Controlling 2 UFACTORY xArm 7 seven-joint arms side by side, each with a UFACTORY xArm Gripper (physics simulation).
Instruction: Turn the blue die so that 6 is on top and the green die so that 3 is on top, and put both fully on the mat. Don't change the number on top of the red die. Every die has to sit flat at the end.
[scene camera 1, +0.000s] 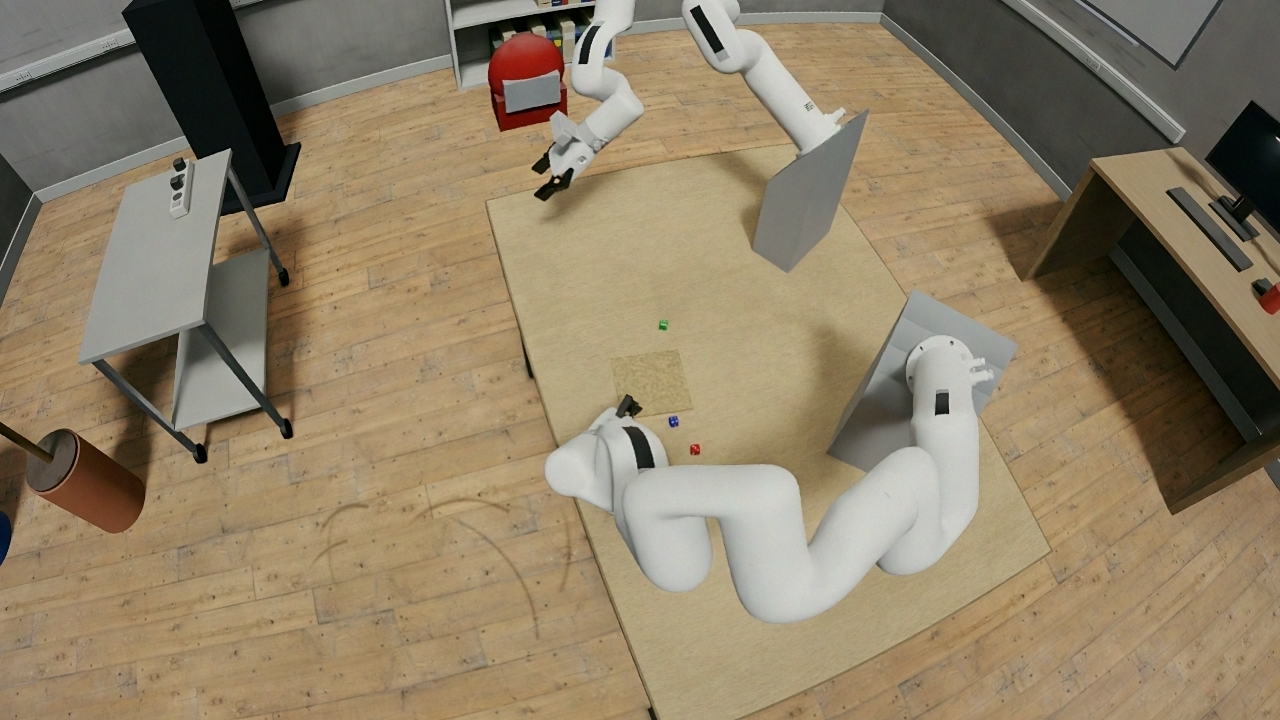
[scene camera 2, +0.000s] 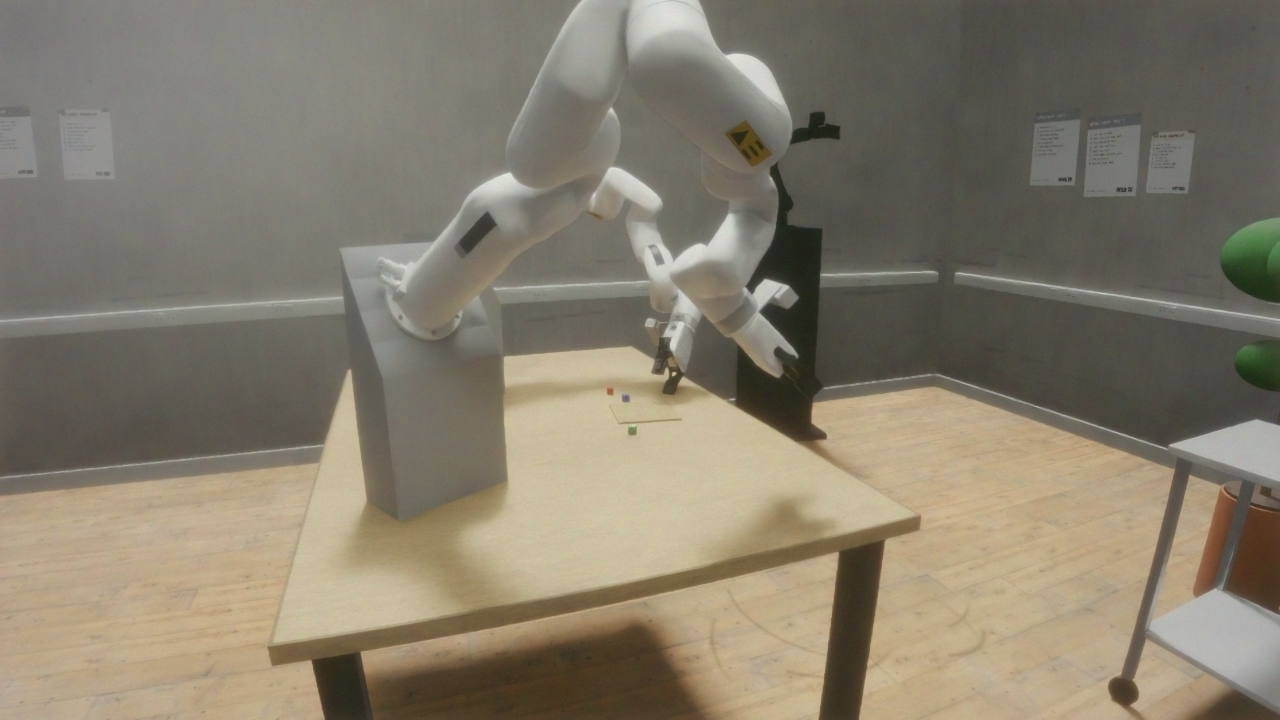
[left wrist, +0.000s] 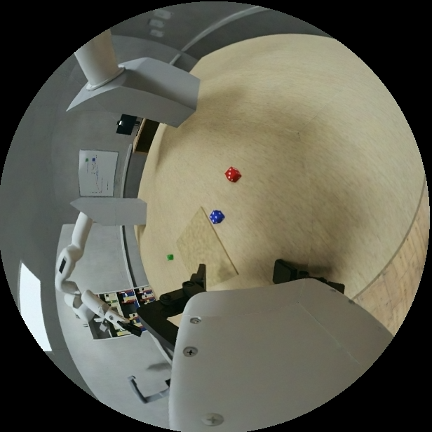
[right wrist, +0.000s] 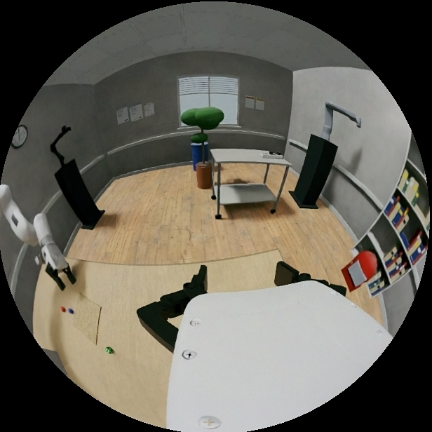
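Note:
The blue die (scene camera 1: 674, 421) (scene camera 2: 625, 397) (left wrist: 216, 216) (right wrist: 71, 311) lies on the table just off the mat (scene camera 1: 651, 380) (scene camera 2: 646, 413) (left wrist: 196, 245) (right wrist: 88, 320). The red die (scene camera 1: 694, 449) (scene camera 2: 610, 390) (left wrist: 233, 174) (right wrist: 63, 309) lies farther from the mat, beyond the blue one. The green die (scene camera 1: 663, 325) (scene camera 2: 631, 429) (left wrist: 170, 257) (right wrist: 109, 350) lies off the mat's opposite side. I cannot read the top numbers surely. My left gripper (scene camera 2: 664, 380) (left wrist: 241, 273) (right wrist: 69, 285) is open and tilted, above the table near the mat and blue die. My right gripper (scene camera 1: 539, 180) (right wrist: 242, 275) is open, far from the dice.
Grey arm pedestals (scene camera 1: 810, 205) (scene camera 2: 438, 429) stand on the wooden table (scene camera 1: 590, 259) (scene camera 2: 572, 528). The left arm reaches across the table's lower part in scene camera 1. A grey cart (scene camera 1: 152, 259) (right wrist: 250, 156) stands apart from the table.

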